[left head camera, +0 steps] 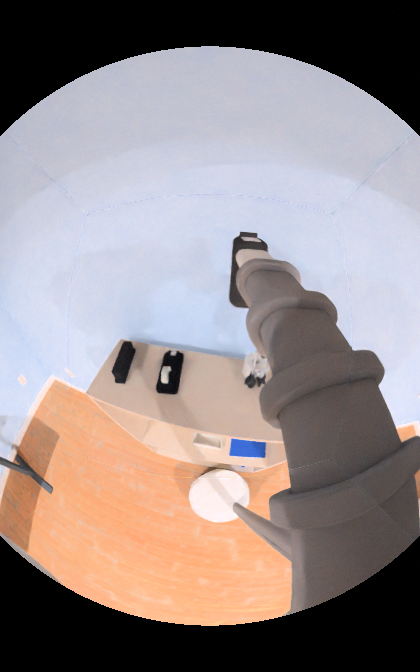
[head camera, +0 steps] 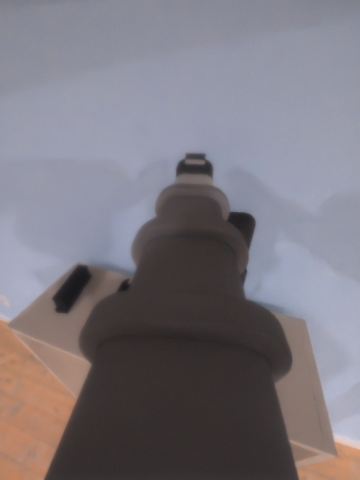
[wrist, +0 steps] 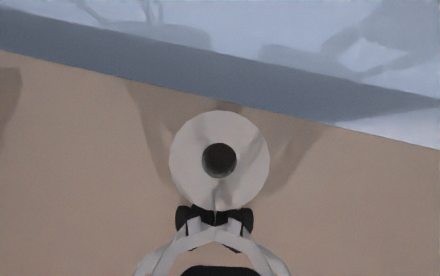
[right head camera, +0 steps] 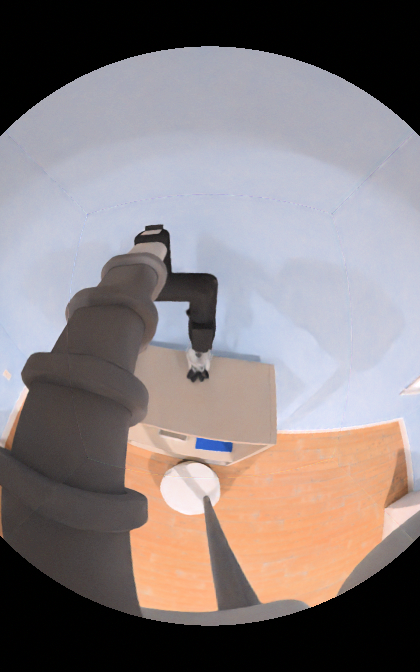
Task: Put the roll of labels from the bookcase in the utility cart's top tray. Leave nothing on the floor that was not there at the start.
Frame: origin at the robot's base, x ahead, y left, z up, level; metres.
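Seen in the pictures: gripper, fingertip midpoint: (wrist: 212,214).
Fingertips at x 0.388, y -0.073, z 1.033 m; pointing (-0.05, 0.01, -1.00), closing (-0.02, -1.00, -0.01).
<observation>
Offsets run from my fingertips to a thing's top centre. "*": to the spot under its first point. Level surfaces: height alone.
The roll of labels {* 0.054 m ahead, 0.014 m left, 0.060 m up} (wrist: 187,160) stands on end on the bookcase's top board {0.000 m up} (wrist: 75,175) (left head camera: 210,400) (right head camera: 235,400) (head camera: 305,360), near its back edge, with its dark core hole facing up in the wrist view. My gripper (wrist: 212,214) (right head camera: 198,376) (left head camera: 255,381) is shut, its two black fingertips together at the roll's near rim and not around it. Whether they touch the roll I cannot tell. In the head views the roll is hard to tell apart from the pale fingers. My arm hides the gripper in the head camera view. The utility cart does not show.
A black upright object {0.076 m ahead, 0.438 m left, 0.054 m up} (left head camera: 123,362) (head camera: 72,289) and a black piece with a white part (left head camera: 170,372) stand left on the bookcase. A blue box (left head camera: 247,448) (right head camera: 214,444) is on a shelf below. A round white top (left head camera: 219,495) (right head camera: 187,490) stands in front. A wall is behind.
</observation>
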